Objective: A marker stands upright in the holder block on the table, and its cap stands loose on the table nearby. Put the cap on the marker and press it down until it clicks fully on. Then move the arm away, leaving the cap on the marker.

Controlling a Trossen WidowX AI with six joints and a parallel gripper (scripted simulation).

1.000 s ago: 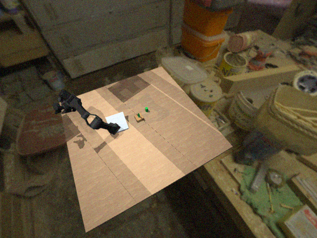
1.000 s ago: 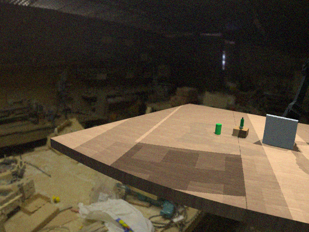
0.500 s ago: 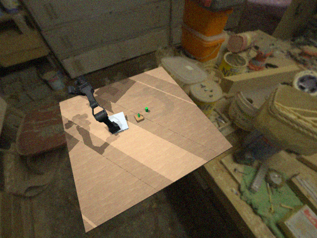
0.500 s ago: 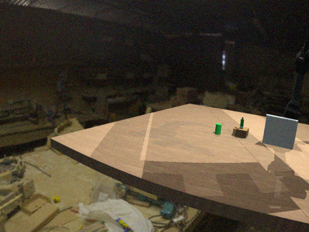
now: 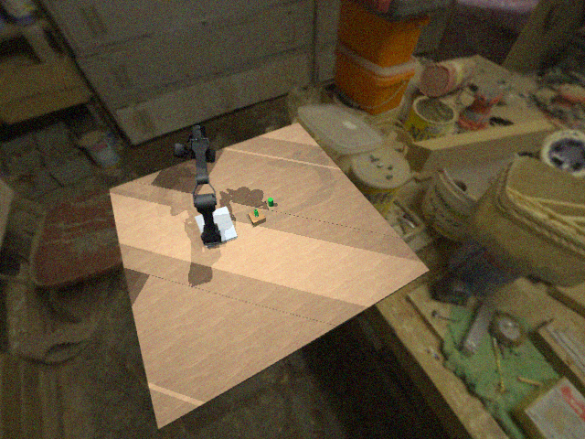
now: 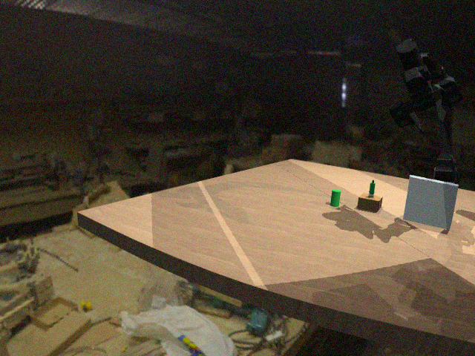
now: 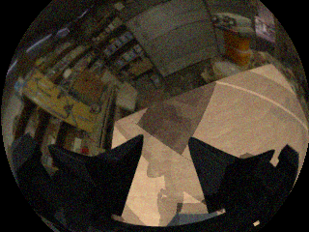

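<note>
Now: gripper tip 290 mm to the left of the green cap, 270 mm short of it and 260 mm above it. From my gripper tip the other things lie so: wooden holder block (330 mm to the right, 270 mm below, 150 mm ahead).
</note>
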